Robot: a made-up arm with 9 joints.
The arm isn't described. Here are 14 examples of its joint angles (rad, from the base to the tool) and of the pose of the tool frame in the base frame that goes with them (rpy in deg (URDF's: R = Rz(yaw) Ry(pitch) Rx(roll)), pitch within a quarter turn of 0, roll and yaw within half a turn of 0; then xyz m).
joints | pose
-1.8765 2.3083 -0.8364 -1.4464 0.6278 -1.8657 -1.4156 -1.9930 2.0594 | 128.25 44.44 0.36 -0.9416 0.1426 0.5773
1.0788 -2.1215 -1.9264 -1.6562 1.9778 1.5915 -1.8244 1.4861 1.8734 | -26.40 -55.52 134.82 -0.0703 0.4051 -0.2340
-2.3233 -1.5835 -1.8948 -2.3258 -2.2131 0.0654 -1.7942 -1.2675 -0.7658 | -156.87 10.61 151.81 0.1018 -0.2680 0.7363
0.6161 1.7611 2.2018 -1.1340 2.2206 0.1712 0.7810 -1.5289 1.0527 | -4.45 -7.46 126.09 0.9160 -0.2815 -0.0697
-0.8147 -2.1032 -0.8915 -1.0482 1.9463 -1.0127 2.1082 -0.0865 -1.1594 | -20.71 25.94 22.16 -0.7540 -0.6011 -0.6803
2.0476 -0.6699 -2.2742 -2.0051 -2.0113 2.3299 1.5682 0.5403 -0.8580 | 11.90 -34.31 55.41 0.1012 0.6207 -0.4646
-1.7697 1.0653 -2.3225 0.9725 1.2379 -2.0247 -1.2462 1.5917 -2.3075 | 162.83 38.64 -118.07 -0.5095 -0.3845 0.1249
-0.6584 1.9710 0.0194 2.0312 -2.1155 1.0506 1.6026 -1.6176 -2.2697 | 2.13 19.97 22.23 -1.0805 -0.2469 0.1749
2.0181 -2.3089 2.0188 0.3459 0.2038 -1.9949 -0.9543 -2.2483 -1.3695 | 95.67 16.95 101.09 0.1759 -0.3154 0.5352
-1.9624 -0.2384 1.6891 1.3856 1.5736 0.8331 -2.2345 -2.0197 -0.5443 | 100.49 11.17 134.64 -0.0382 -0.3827 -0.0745
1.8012 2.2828 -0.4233 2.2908 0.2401 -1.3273 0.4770 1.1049 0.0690 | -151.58 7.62 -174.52 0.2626 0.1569 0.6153
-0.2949 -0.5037 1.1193 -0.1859 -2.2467 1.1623 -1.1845 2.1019 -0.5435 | 112.05 64.04 -5.49 0.2146 -0.2805 0.0445
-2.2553 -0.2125 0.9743 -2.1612 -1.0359 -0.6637 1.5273 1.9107 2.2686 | -29.75 41.23 18.97 0.0681 0.3225 -0.2683
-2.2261 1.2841 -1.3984 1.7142 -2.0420 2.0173 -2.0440 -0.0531 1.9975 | 17.47 41.94 -48.74 -0.2441 0.3612 0.3775
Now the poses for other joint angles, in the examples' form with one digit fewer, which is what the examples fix.
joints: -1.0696 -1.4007 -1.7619 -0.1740 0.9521 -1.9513 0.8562 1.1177 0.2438
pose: -38.0 42.0 -32.8 -0.348 -0.662 -0.400
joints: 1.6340 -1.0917 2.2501 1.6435 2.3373 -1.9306 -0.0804 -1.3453 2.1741
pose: -77.9 61.1 -112.2 0.885 0.137 0.299
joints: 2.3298 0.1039 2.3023 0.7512 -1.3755 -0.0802 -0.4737 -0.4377 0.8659
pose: 171.7 -66.4 81.5 -0.468 0.401 -0.155
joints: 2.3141 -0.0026 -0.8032 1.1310 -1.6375 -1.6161 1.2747 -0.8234 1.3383
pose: 132.8 54.1 -140.2 0.715 0.195 0.741
